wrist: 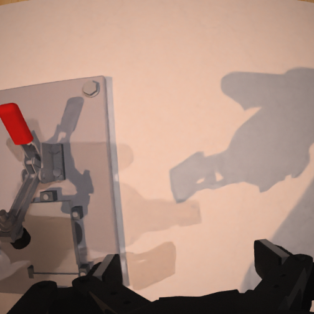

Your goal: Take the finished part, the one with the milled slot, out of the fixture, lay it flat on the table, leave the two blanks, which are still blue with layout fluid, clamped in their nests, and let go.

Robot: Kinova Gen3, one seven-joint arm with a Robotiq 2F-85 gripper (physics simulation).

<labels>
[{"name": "gripper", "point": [187, 262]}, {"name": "finished part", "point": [53, 251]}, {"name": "fixture plate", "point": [58, 112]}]
</labels>
